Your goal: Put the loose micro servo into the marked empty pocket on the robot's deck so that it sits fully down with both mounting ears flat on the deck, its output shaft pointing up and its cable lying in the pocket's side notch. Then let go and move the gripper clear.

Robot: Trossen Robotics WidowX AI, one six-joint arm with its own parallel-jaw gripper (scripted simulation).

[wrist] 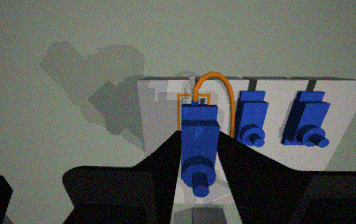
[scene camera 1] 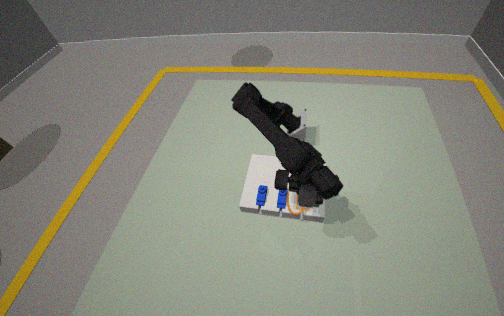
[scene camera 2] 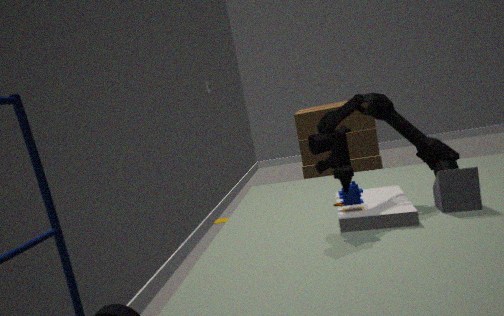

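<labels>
My gripper shows in scene camera 1, in scene camera 2 and in the wrist view [198, 135]. On my gripper, [scene camera 1: 308, 196] and [scene camera 2: 323, 160] are the same spot. There is a robot deck as well, and on the robot deck [wrist: 301, 157] is the same spot as [scene camera 1: 258, 179].
</labels>
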